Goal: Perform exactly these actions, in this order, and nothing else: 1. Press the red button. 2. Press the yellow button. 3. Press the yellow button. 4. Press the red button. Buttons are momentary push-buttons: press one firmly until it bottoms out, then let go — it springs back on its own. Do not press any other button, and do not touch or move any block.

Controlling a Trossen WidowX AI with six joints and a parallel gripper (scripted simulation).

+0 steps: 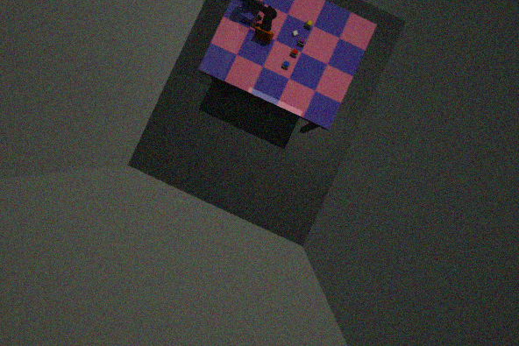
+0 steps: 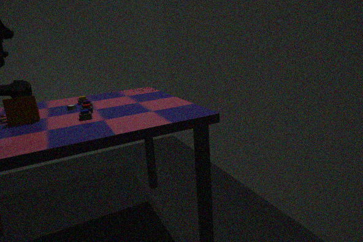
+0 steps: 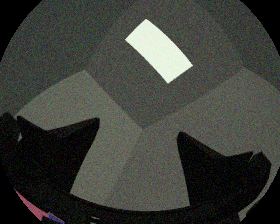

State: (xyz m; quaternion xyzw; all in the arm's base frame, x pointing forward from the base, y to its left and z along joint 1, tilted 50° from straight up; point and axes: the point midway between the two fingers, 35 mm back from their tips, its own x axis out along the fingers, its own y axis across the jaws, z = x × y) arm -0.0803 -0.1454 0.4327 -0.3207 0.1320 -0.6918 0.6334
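Now: the red button 460 mm below my gripper tip, 330 mm ahead of it and 270 mm to the right of it. Round my gripper tip: pale block (480 mm below, 280 mm ahead, 130 mm to the right); purple button (460 mm below, 350 mm ahead, 170 mm to the right); yellow button (460 mm below, 350 mm ahead, 20 mm to the right).
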